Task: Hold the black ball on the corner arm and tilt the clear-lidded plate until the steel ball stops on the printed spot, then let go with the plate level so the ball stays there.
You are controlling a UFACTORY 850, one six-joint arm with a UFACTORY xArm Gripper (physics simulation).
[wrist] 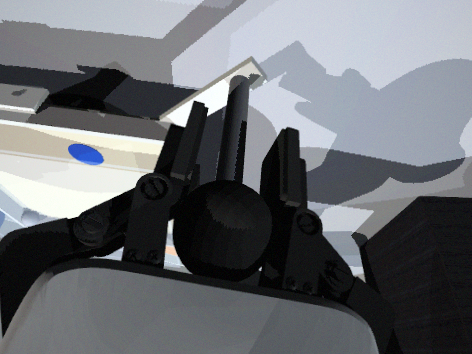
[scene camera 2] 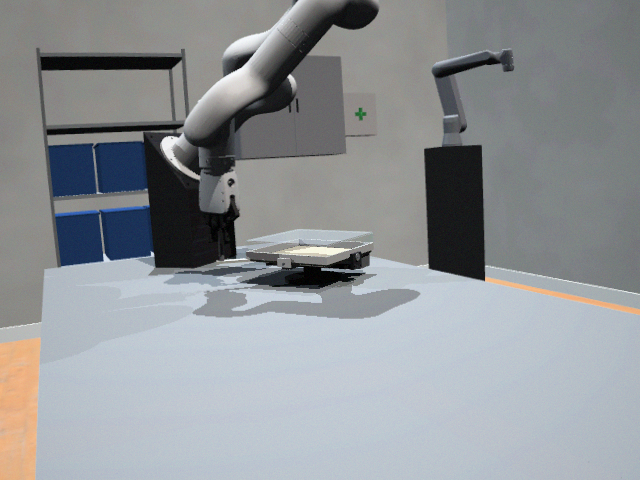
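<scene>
My gripper [scene camera 2: 221,246] [wrist: 239,134] points down at the plate's left side in the scene view and is shut on the black ball [wrist: 222,230]. The ball tops a dark rod [wrist: 233,130] rising from the pale corner arm [wrist: 207,102]. The clear-lidded plate [scene camera 2: 310,259] stands on a dark central support, its clear lid [scene camera 2: 320,236] above the tray; it looks near level, but a slight tilt is hard to judge. The blue printed spot [wrist: 85,154] shows on the cream floor. A small grey round shape [wrist: 33,216] near the left edge may be the steel ball; I cannot tell surely.
The plate stands on a grey-blue table [scene camera 2: 330,382]. The robot's dark pedestal [scene camera 2: 175,227] [wrist: 425,260] is close behind the gripper. Farther back are a shelf rack [scene camera 2: 47,131] with blue bins, a wall cabinet [scene camera 2: 320,113] and another arm on a black pedestal [scene camera 2: 454,211].
</scene>
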